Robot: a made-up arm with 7 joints.
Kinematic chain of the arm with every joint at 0, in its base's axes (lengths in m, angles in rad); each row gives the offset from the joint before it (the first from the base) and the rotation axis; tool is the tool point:
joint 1: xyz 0 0 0 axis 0 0.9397 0.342
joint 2: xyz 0 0 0 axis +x
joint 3: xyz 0 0 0 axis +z
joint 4: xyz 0.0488 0 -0.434 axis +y
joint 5: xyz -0.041 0 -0.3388 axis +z
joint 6: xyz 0 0 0 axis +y
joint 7: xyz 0 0 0 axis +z
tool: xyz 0 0 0
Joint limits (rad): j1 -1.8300..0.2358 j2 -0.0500..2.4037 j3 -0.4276..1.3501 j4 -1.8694..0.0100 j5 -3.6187..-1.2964 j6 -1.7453..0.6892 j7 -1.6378..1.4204
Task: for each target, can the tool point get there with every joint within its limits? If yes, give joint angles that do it. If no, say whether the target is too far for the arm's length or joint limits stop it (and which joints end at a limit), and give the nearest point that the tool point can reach.
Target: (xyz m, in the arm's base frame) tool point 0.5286 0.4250 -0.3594
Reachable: yes | joints -0.5552 0.7491 -0.0708 -0.5632 -2.9785 0.2056 -0.2752
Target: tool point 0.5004 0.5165 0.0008
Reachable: yes | joints -0.6197 1.3197 -0.2679 -1.0219 -2.1603 -0.1250 -0.8968
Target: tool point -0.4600 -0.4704 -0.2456
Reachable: no: joint limits stop it (at a limit: joint 1, joint 2, joint 3, joint 4) | nearest point -0.5107 0.1631 0.0080 | short by 0.684 m
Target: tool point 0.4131 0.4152 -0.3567
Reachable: yes | joints -0.2419 0.4556 0.6249 -1.2246 -1.9667 -1.3832 -0.0965
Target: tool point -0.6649 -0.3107 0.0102
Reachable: no: joint limits stop it (at a limit: joint 2, joint 3, joint 4) | nearest point -0.5054 0.1165 0.1361 | short by 0.473 m
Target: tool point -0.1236 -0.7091 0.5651
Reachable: no: too far | nearest point 0.1830 -0.4149 0.2860 | short by 0.508 m
